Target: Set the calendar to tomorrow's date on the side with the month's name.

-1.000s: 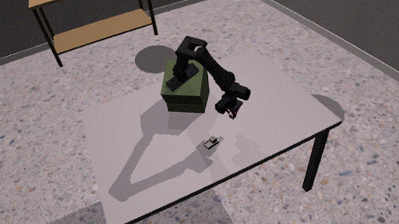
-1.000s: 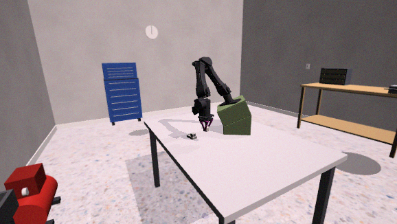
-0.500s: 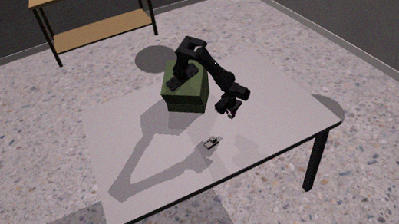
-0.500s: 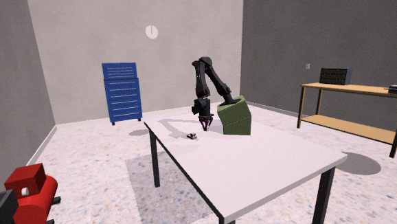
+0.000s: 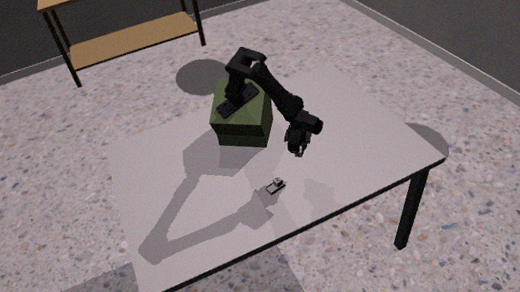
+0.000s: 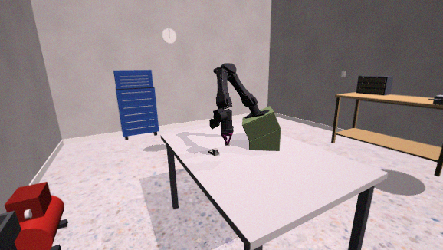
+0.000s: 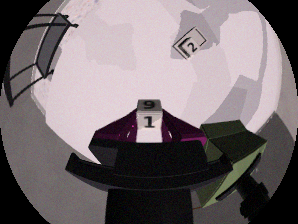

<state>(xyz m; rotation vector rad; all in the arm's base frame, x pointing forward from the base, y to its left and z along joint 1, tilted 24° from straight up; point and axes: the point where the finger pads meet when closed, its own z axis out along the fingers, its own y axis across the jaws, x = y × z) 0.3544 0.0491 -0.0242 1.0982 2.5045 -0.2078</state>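
Now: hand 14 cm to the left of the calendar tray and 11 cm above it. Also, from my hand: white cube: right at my hand.
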